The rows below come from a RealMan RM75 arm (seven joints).
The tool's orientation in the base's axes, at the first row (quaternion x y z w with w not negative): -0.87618 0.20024 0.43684 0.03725
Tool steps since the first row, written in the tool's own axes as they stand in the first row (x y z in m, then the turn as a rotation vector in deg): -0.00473 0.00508 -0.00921 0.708 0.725 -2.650; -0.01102 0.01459 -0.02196 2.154 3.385 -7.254; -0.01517 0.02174 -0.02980 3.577 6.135 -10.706; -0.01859 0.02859 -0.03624 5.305 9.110 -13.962; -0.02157 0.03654 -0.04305 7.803 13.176 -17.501
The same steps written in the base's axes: 0.00242 -0.00537 0.00992 2.092 -1.527 1.158; 0.00496 -0.01515 0.02372 5.306 -5.532 3.156; 0.00587 -0.02227 0.03257 7.608 -9.337 4.472; 0.00623 -0.02901 0.03995 9.841 -13.397 5.454; 0.00669 -0.03698 0.04734 12.283 -18.771 6.128
